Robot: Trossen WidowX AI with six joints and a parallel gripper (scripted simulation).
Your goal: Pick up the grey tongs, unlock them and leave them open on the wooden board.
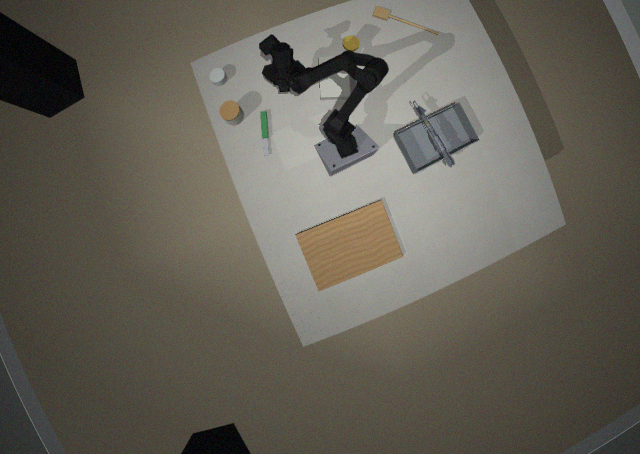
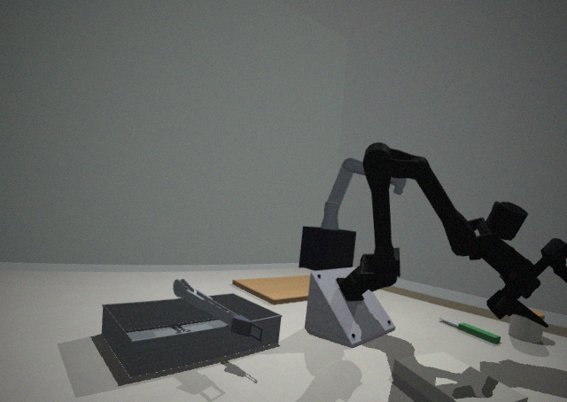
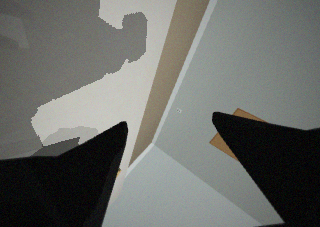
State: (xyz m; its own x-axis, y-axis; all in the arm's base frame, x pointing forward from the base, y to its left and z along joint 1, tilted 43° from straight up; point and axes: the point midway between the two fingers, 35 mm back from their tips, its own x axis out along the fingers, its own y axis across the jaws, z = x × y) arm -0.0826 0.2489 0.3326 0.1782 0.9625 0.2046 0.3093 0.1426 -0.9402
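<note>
Now: gripper tip 45 cm short of the roasting tin, 50 cm to the left of it and 11 cm above it. From my gripper tip the other things lie so: white slab: 16 cm ahead, 12 cm to the right, 13 cm below; wooden board: 3 cm behind, 77 cm to the right, 13 cm below; yellow disc: 29 cm ahead, 1 cm to the left, 13 cm below.
</note>
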